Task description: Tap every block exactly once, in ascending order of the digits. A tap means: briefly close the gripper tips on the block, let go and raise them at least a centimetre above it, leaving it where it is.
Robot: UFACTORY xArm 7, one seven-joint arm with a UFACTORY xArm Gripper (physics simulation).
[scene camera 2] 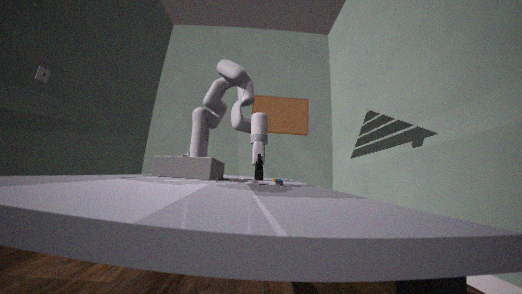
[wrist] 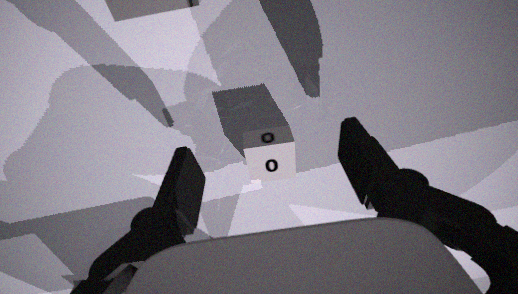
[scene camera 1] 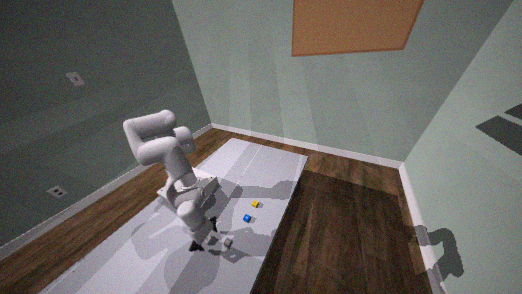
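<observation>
A white block with the digit 0 (wrist: pixel 271 161) (scene camera 1: pixel 228 242) stands on the table. In the wrist view it is between the two fingers sideways, with a wide space on each side, and no finger touches it. A dark shadow lies behind it. My gripper (wrist: pixel 266 150) (scene camera 1: pixel 207 238) (scene camera 2: pixel 259 178) is open and points down, low over the table. A blue block (scene camera 1: pixel 247 218) (scene camera 2: pixel 279 182) and a yellow block (scene camera 1: pixel 255 204) (scene camera 2: pixel 274 180) stand apart from the gripper, farther back in scene camera 1. Their digits are too small to read.
The long white table (scene camera 1: pixel 272 162) (scene camera 2: pixel 150 205) carries the arm's box-shaped base (scene camera 2: pixel 187 167). In scene camera 1 the table's right edge runs beside the blocks, with wooden floor (scene camera 1: pixel 330 240) beyond it. Shadows of the arm cross the table.
</observation>
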